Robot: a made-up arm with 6 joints.
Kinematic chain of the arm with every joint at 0, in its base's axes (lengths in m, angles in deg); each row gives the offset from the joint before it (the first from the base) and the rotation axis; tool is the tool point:
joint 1: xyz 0 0 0.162 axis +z
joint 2: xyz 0 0.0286 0 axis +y
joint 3: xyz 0 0 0.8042 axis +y
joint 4: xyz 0 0 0.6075 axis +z
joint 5: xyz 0 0 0 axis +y
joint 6: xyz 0 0 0.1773 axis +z
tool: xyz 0 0 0
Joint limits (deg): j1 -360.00..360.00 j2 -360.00..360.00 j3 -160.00..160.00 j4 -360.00..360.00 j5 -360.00..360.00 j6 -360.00..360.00
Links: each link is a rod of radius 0.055 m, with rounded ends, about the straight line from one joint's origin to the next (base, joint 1, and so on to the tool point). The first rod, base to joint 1, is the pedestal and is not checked.
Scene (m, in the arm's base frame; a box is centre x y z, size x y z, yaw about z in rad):
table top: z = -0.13
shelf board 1: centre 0.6 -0.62 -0 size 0.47 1.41 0.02 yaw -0.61
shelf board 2: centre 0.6 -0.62 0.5 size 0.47 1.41 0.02 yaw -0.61
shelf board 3: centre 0.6 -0.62 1 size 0.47 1.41 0.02 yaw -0.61
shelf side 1: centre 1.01 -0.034 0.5 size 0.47 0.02 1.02 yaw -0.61
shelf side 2: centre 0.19 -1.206 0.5 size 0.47 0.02 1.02 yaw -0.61
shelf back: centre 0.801 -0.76 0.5 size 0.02 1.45 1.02 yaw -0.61
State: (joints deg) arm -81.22 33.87 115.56 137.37 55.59 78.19
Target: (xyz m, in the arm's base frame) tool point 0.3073 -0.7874 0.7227
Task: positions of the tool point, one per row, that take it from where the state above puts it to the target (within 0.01 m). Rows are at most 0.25 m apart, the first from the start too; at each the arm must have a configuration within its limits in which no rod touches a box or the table.
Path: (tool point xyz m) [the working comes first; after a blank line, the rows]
Joints at the target: -77.55 11.86 106.06 138.15 59.38 78.19
Straight joint move there: touches shelf board 2.

1: 0.1339 -0.8005 0.2760
2: 0.0305 -0.7078 0.2752
3: 0.0643 -0.7141 0.4943
4: 0.1017 -0.6438 0.7226
5: 0.1935 -0.7234 0.7283
6: 0.3074 -0.7873 0.7227

